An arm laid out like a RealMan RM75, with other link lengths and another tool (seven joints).
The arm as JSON. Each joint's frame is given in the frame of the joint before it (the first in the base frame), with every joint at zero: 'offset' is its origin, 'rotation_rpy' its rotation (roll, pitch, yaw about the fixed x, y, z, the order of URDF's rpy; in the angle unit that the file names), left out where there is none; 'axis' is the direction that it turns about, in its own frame. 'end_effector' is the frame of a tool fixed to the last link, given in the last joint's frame.
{
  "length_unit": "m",
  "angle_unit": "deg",
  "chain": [
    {
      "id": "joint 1",
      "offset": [
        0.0,
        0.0,
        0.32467
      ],
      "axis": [
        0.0,
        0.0,
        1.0
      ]
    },
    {
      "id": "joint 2",
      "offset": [
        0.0,
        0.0,
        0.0
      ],
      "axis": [
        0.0,
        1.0,
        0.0
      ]
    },
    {
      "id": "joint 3",
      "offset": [
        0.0,
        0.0,
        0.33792
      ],
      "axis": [
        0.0,
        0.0,
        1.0
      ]
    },
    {
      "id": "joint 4",
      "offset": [
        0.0,
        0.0,
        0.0
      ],
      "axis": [
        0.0,
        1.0,
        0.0
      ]
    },
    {
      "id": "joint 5",
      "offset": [
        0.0,
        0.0,
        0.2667
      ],
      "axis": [
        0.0,
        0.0,
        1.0
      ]
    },
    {
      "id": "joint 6",
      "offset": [
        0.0,
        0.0,
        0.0
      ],
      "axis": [
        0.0,
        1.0,
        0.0
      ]
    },
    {
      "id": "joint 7",
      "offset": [
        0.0,
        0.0,
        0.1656
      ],
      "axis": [
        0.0,
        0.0,
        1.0
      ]
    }
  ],
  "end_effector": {
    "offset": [
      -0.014,
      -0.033,
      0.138
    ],
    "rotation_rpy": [
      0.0,
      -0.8,
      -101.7
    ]
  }
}
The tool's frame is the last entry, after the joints.
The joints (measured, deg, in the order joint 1, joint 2, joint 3, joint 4, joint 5, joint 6, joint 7), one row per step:
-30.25, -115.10, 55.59, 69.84, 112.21, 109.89, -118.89
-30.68, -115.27, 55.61, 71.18, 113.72, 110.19, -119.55
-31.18, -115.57, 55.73, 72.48, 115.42, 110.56, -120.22
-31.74, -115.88, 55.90, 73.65, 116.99, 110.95, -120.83
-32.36, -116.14, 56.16, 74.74, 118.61, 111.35, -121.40
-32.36, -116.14, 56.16, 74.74, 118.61, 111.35, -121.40
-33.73, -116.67, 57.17, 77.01, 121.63, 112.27, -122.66
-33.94, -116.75, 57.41, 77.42, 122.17, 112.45, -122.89
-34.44, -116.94, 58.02, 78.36, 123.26, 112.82, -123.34
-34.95, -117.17, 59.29, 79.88, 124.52, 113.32, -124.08
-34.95, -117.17, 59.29, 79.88, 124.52, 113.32, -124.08
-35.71, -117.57, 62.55, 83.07, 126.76, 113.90, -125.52
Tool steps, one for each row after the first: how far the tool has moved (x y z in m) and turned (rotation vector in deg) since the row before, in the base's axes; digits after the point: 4 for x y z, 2 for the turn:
-0.0005, 0.0016, 0.0009, 0.15, 1.70, -0.35
-0.0004, 0.0009, -0.0004, -0.04, 1.79, -0.35
0.0005, 0.0008, -0.0007, -0.10, 1.65, -0.41
0.0002, 0.0009, -0.0006, -0.13, 1.75, -0.45
0.0000, 0.0000, 0.0000, 0.00, 0.00, 0.00
0.0030, 0.0009, -0.0019, -0.52, 3.55, -1.24
0.0002, -0.0001, -0.0003, -0.11, 0.68, -0.21
0.0015, -0.0001, -0.0009, -0.24, 1.43, -0.65
0.0024, -0.0014, -0.0016, -0.44, 2.03, -1.05
0.0000, 0.0000, 0.0000, 0.00, 0.00, 0.00
0.0053, -0.0030, -0.0042, -0.68, 4.09, -2.47

